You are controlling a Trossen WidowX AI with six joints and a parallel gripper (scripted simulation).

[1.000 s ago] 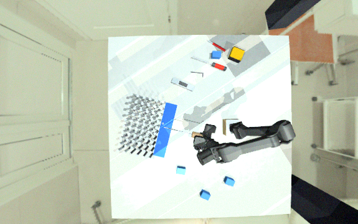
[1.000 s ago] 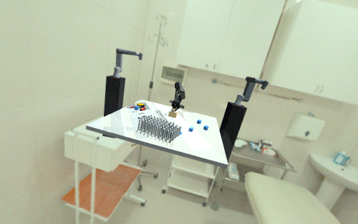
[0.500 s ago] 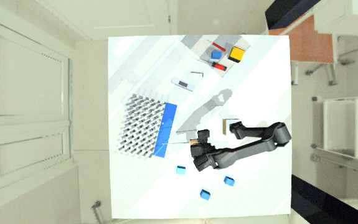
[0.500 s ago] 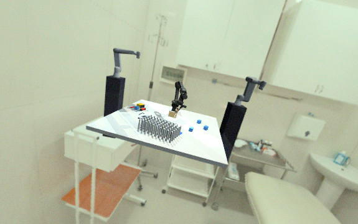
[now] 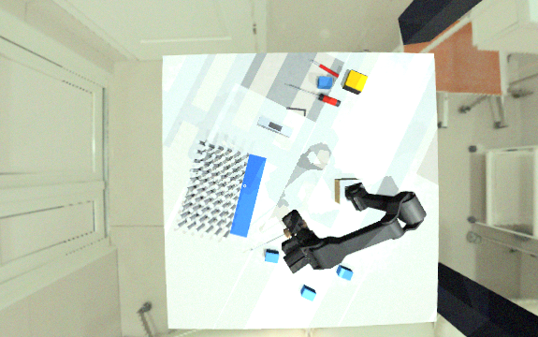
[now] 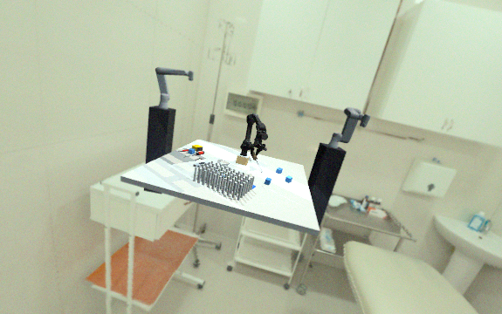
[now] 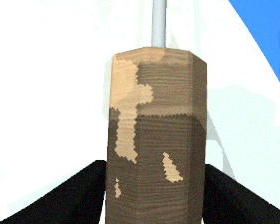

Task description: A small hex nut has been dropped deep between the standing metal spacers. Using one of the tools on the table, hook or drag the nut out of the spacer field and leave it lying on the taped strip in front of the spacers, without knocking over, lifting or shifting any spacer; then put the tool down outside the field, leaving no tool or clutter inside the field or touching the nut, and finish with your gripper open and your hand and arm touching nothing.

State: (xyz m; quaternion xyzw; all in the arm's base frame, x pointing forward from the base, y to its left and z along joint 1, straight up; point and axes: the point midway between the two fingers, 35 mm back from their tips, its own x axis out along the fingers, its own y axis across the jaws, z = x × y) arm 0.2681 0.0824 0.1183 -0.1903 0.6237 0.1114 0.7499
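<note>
The hook tool is 90 mm ahead of my gripper tip, 40 mm to the left of it and 30 mm below it. Round my gripper tip: blue taped strip 180 mm ahead, 130 mm to the right, 170 mm below; then yellow block 400 mm behind, 560 mm to the right, 150 mm below; then grey flat tool 420 mm to the right, 160 mm below.
</note>
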